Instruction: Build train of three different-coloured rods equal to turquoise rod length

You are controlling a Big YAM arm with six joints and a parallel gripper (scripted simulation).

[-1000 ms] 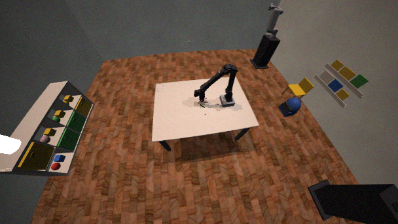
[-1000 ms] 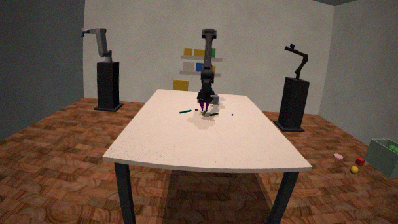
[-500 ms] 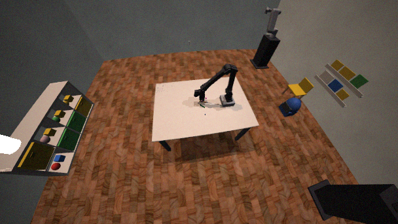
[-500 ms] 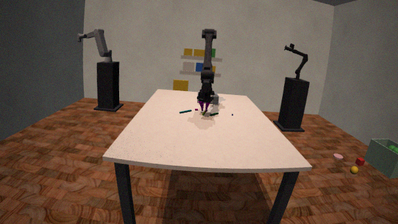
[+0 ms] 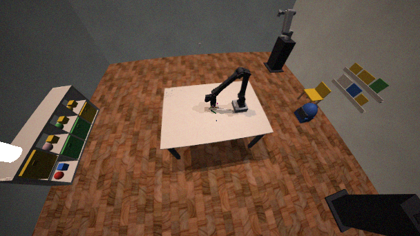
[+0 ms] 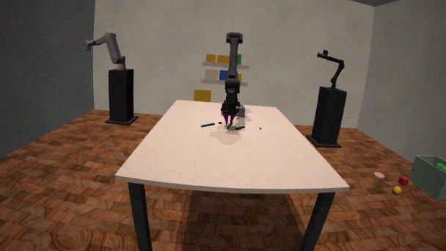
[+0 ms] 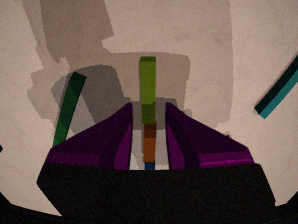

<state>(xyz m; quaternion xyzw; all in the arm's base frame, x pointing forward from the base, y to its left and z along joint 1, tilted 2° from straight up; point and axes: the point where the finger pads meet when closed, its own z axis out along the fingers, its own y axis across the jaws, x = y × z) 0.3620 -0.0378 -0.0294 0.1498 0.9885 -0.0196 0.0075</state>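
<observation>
The lime rod lies 1 cm ahead of my hand and 2 cm below it. The rest, counted from my hand: magenta rod (7 cm behind, 5 cm to the right, 2 cm below); orange rod (4 cm behind, 1 cm to the left, 2 cm below); green rod (1 cm ahead, 7 cm to the left, 2 cm below).
</observation>
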